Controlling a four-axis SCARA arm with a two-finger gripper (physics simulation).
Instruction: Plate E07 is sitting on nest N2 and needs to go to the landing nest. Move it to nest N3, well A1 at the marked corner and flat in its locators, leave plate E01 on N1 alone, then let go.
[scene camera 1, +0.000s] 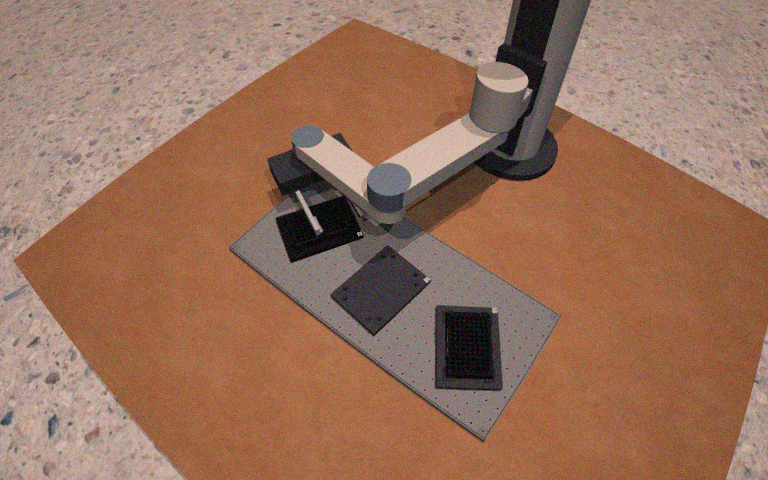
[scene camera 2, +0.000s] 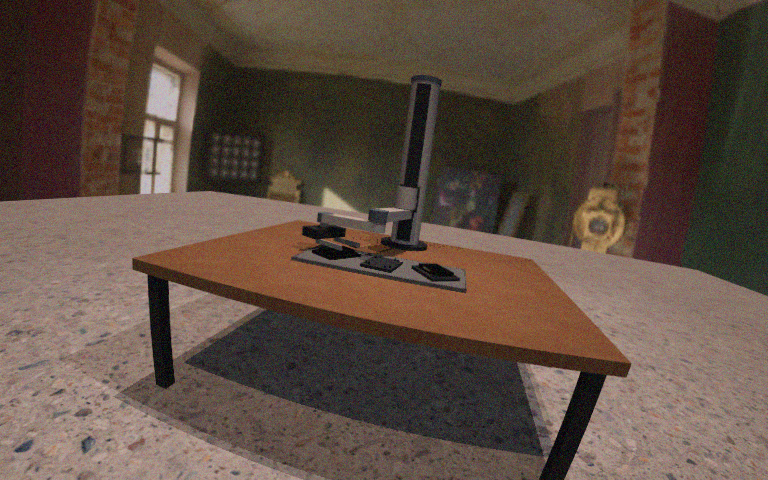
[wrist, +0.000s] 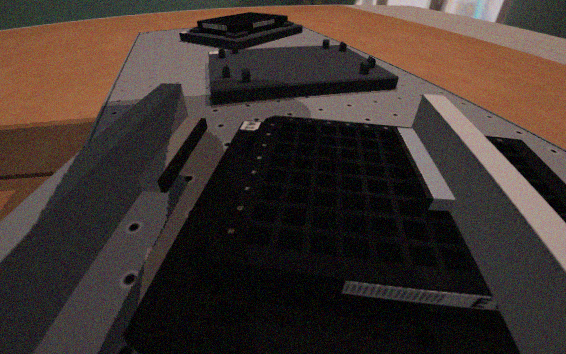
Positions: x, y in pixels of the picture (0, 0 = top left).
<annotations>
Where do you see a nest N3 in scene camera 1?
377, 292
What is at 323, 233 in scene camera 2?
My gripper.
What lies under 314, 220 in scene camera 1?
My gripper.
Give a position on a nest N3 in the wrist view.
At 236, 75
</annotations>
